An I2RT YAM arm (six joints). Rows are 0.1 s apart.
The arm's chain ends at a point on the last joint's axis. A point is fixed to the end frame.
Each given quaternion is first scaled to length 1.
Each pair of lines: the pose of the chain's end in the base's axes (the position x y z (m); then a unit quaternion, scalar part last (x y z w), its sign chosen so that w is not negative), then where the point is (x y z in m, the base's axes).
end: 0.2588, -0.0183, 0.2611, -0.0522, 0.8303, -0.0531, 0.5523
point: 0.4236 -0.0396 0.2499
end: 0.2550, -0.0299, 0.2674, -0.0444, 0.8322, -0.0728, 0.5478
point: 0.4188 -0.0573 0.2556
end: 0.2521, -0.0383, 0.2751, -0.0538, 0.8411, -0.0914, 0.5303
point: 0.4151 -0.0676 0.2582
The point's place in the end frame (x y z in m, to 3 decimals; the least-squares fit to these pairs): -0.050 -0.024 0.157
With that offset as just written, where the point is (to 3 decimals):
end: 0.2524, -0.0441, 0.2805, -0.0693, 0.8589, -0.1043, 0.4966
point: 0.414 -0.074 0.252
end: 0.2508, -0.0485, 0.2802, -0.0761, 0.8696, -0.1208, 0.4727
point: 0.410 -0.081 0.245
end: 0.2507, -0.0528, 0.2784, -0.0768, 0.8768, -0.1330, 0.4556
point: 0.408 -0.089 0.238
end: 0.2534, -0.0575, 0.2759, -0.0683, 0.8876, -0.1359, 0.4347
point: 0.408 -0.097 0.229
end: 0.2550, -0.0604, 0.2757, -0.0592, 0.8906, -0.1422, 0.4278
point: 0.408 -0.104 0.227
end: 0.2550, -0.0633, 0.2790, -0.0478, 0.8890, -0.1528, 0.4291
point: 0.407 -0.111 0.232
